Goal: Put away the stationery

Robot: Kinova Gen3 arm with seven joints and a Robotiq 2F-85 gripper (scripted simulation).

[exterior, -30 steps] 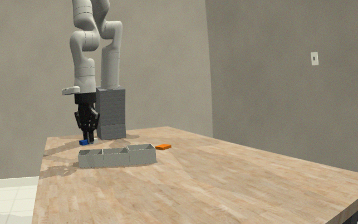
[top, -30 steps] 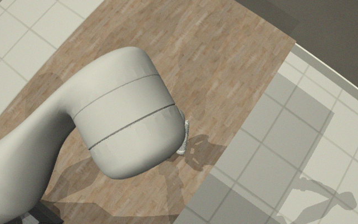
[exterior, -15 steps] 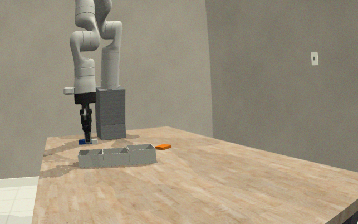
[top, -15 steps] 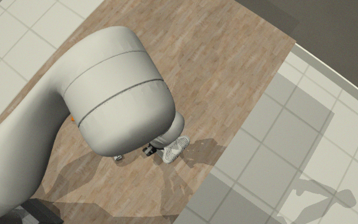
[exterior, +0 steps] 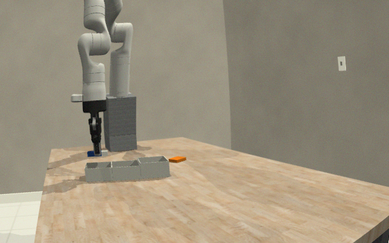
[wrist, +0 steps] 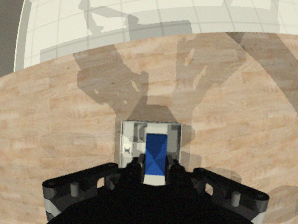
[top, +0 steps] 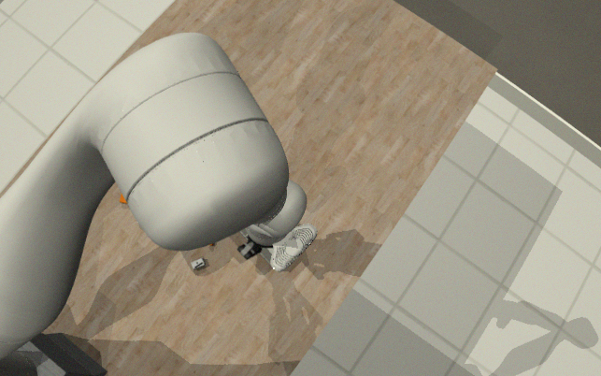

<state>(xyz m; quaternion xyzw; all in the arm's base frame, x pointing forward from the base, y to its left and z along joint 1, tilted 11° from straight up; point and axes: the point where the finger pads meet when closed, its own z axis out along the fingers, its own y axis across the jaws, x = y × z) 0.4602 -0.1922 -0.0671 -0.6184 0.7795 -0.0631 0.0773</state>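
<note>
The orange stick is 11 cm to the left of my hand, 8 cm below it and 6 cm behind it. Also, from my hand: flat orange block (30 cm to the left, 9 cm behind, 8 cm below); then blue flat thing (2 cm below, 1 cm to the left); then black ring-like part (25 cm to the left, 12 cm behind, 8 cm below).
</note>
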